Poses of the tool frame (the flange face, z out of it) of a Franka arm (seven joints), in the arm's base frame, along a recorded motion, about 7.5 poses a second.
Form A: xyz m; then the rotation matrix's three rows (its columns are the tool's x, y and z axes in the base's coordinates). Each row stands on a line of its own.
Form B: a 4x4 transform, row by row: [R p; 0 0 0 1], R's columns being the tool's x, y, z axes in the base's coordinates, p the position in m. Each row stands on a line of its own. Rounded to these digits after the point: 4 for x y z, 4 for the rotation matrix.
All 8 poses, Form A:
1:
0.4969, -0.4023, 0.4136
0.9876, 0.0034, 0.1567
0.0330, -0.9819, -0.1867
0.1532, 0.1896, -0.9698
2:
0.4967, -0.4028, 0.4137
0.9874, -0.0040, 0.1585
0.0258, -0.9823, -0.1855
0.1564, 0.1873, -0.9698
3:
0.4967, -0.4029, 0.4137
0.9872, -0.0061, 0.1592
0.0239, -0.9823, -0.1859
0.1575, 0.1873, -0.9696
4:
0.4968, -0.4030, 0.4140
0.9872, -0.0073, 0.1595
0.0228, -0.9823, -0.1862
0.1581, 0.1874, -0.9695
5:
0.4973, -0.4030, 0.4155
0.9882, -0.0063, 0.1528
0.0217, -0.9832, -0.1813
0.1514, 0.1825, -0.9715
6:
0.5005, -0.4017, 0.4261
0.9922, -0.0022, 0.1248
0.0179, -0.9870, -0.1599
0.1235, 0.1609, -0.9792
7:
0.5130, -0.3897, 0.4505
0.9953, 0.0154, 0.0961
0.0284, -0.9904, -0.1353
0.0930, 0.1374, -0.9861
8:
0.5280, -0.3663, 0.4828
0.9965, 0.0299, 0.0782
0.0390, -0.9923, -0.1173
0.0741, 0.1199, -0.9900
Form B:
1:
0.9876, 0.0034, 0.1567, 0.4969
0.0330, -0.9819, -0.1867, -0.4023
0.1532, 0.1896, -0.9698, 0.4136
0, 0, 0, 1

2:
0.9874, -0.0040, 0.1585, 0.4967
0.0258, -0.9823, -0.1855, -0.4028
0.1564, 0.1873, -0.9698, 0.4137
0, 0, 0, 1

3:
0.9872, -0.0061, 0.1592, 0.4967
0.0239, -0.9823, -0.1859, -0.4029
0.1575, 0.1873, -0.9696, 0.4137
0, 0, 0, 1

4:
0.9872, -0.0073, 0.1595, 0.4968
0.0228, -0.9823, -0.1862, -0.4030
0.1581, 0.1874, -0.9695, 0.4140
0, 0, 0, 1

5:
0.9882, -0.0063, 0.1528, 0.4973
0.0217, -0.9832, -0.1813, -0.4030
0.1514, 0.1825, -0.9715, 0.4155
0, 0, 0, 1

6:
0.9922, -0.0022, 0.1248, 0.5005
0.0179, -0.9870, -0.1599, -0.4017
0.1235, 0.1609, -0.9792, 0.4261
0, 0, 0, 1

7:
0.9953, 0.0154, 0.0961, 0.5130
0.0284, -0.9904, -0.1353, -0.3897
0.0930, 0.1374, -0.9861, 0.4505
0, 0, 0, 1

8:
0.9965, 0.0299, 0.0782, 0.5280
0.0390, -0.9923, -0.1173, -0.3663
0.0741, 0.1199, -0.9900, 0.4828
0, 0, 0, 1

